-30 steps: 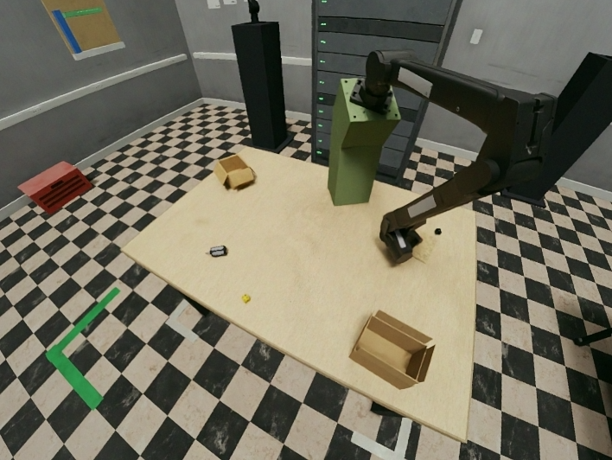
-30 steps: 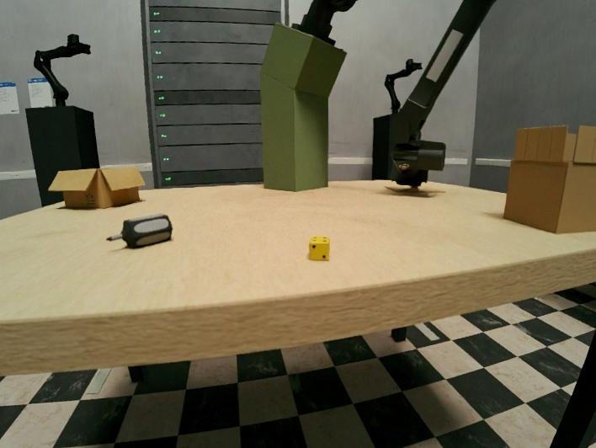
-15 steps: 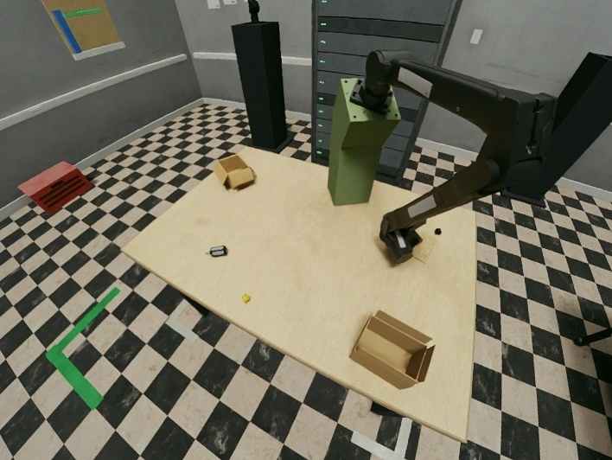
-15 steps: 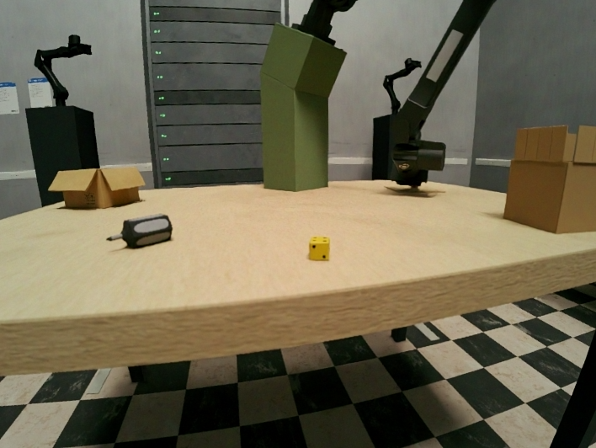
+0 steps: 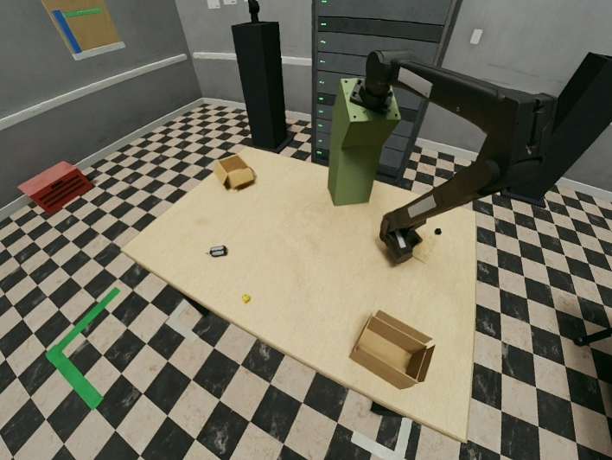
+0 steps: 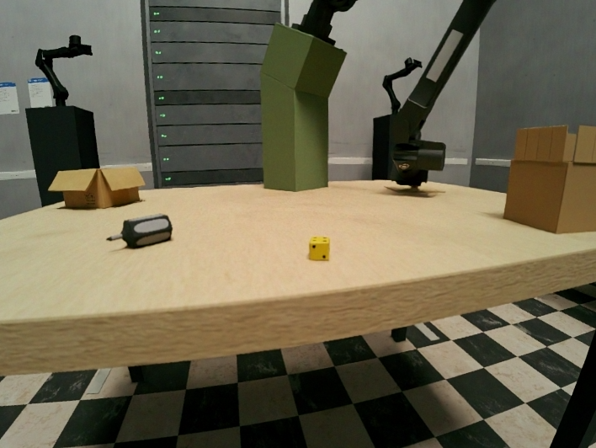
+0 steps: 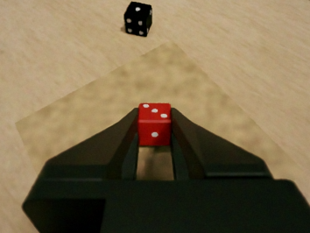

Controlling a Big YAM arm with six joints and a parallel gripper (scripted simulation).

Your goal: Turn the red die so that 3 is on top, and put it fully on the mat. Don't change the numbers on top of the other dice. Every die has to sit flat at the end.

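Now: the red die right at my hand. From my hand the other things lie so: cardboard box (45 cm ahead, 4 cm to the right, 4 cm above); then black die (8 cm behind, 7 cm to the left, 1 cm below); then tan mat (1 cm to the right, 2 cm below).
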